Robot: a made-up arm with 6 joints. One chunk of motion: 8 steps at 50 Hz.
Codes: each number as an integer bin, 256 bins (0 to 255) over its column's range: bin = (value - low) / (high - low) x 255, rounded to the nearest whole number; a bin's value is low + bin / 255 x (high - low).
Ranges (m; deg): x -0.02..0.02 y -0.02..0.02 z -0.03..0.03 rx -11..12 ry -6..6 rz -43..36
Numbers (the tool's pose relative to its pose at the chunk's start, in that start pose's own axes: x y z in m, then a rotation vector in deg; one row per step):
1: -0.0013 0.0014 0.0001 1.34 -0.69 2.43
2: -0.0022 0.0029 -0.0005 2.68 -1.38 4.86
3: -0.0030 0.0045 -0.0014 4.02 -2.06 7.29
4: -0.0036 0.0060 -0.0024 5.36 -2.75 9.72
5: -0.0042 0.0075 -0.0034 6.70 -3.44 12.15
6: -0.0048 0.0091 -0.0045 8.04 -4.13 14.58
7: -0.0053 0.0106 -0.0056 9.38 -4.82 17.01
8: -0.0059 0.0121 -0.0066 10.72 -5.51 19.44
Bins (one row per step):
1: 119 136 128 137 113 147
2: 113 146 125 152 98 154
3: 108 156 122 167 84 162
4: 105 166 117 181 69 170
5: 101 175 113 196 54 178
6: 97 186 108 211 40 186
7: 94 195 104 226 25 194
8: 90 205 99 241 10 202

